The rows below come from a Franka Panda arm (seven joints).
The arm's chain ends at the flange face. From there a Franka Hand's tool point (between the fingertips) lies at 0.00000 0.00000 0.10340 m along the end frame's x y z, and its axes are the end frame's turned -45 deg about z.
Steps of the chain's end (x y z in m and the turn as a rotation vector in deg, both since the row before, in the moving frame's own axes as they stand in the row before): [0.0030 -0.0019 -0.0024 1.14 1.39 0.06]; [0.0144 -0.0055 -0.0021 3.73 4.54 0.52]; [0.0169 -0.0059 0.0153 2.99 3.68 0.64]
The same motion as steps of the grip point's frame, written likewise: [0.0067 0.0011 -0.0025 -0.18 1.79 0.06]; [0.0246 0.0074 -0.0026 -0.57 5.85 0.52]; [0.0246 0.0087 0.0149 -0.49 4.72 0.64]
